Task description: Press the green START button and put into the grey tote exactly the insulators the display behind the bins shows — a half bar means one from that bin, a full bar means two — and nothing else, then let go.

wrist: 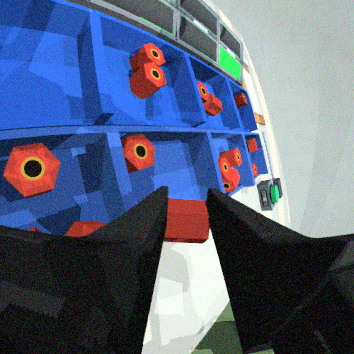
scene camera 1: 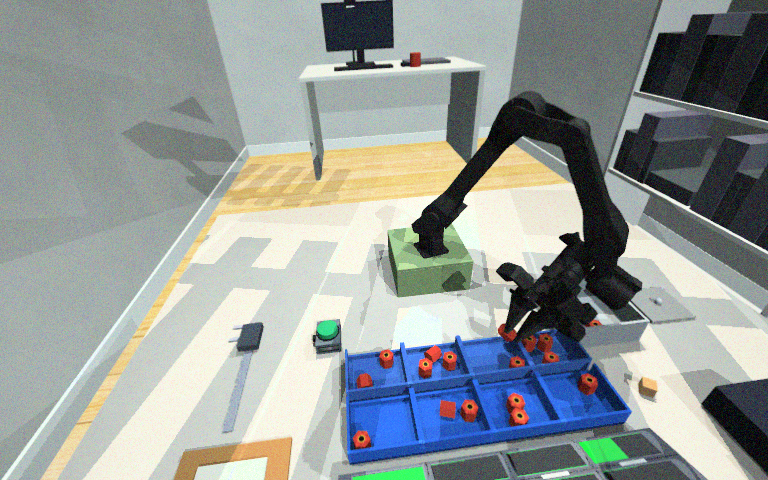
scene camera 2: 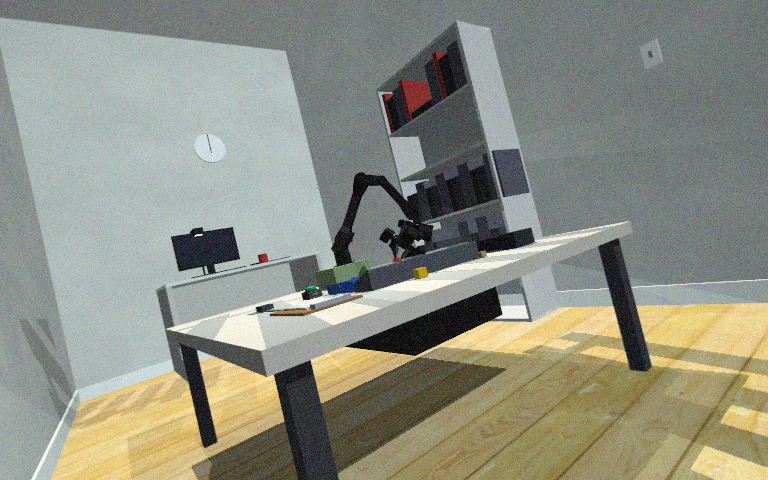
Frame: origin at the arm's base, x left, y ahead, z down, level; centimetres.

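Seen in the pictures: gripper, fingertip midpoint: [wrist: 187,194] [scene camera 1: 510,337] [scene camera 2: 398,258]; arm's base, link origin: [scene camera 1: 431,248] [scene camera 2: 344,264].
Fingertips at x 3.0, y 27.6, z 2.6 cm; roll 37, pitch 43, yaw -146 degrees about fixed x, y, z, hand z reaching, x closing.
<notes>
Offsets run from my fingertips to a thing's top centre. "*": to the spot under its first point.
My gripper [scene camera 1: 512,335] [scene camera 2: 397,258] [wrist: 187,194] is shut on a red insulator @(dx +0.5, dy -1.5, dz -1.2 cm) [scene camera 1: 505,331] [wrist: 187,221], held above the back edge of the blue bins [scene camera 1: 441,450] [wrist: 170,128], near the third back bin in scene camera 1. Red insulators lie in all eight bins; that third back bin holds one insulator @(dx -0.3, dy +3.3, dz +2.8 cm) [scene camera 1: 516,362]. The grey tote @(dx +21.8, dy -3.1, dz +0.4 cm) [scene camera 1: 623,333] stands behind the bins' right end, partly hidden by the arm; a red insulator @(dx +19.2, dy +1.1, dz +2.8 cm) [scene camera 1: 593,323] shows inside. The START button @(dx -30.9, dy -15.9, dz +1.7 cm) [scene camera 1: 327,329] [scene camera 2: 310,288] [wrist: 274,194] is green. The display @(* dx -5.8, dy +18.5, dz +1.1 cm) [scene camera 1: 555,455] shows green bars, partly cut off.
The arm's green base block [scene camera 1: 433,280] stands behind the bins. An orange block @(dx +18.1, dy +13.8, dz +3.8 cm) [scene camera 1: 647,387] and a black box @(* dx +23.0, dy +23.1, dz +1.3 cm) [scene camera 1: 741,416] are at the right. A yellow block @(dx -23.9, dy +28.0, dz +3.0 cm) [scene camera 2: 420,272] is in front of the display. A caliper @(dx -49.1, dy -14.8, dz +3.8 cm) [scene camera 1: 249,336] and wooden frame @(* dx -41.9, dy +3.4, dz +5.2 cm) [scene camera 1: 280,452] lie left.
</notes>
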